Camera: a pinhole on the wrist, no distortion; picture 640 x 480 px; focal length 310.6 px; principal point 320.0 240.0 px. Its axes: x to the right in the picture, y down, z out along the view. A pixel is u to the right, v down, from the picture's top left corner.
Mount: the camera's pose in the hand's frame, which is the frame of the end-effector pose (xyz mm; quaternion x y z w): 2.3 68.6 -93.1 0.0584 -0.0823 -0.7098 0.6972
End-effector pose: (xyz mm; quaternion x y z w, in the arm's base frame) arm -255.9 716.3 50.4 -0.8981 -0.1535 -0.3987 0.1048
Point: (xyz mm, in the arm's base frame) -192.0 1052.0 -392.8
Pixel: 515.7 176.5
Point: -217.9 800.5 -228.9
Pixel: 433.6 151.4
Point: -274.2 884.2 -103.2
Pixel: 617.8 181.8
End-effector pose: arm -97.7 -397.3 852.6 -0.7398 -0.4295 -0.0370 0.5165
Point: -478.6 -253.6 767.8
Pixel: 539.1 156.6
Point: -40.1 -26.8 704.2
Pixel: 294.0 448.9
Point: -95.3 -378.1 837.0
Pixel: 492.6 314.7
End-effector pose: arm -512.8 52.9 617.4 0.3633 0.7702 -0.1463 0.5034
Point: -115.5 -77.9 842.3
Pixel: 215.6 27.9
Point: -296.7 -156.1 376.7
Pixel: 395.8 357.5
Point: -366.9 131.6 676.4
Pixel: 98.6 162.6
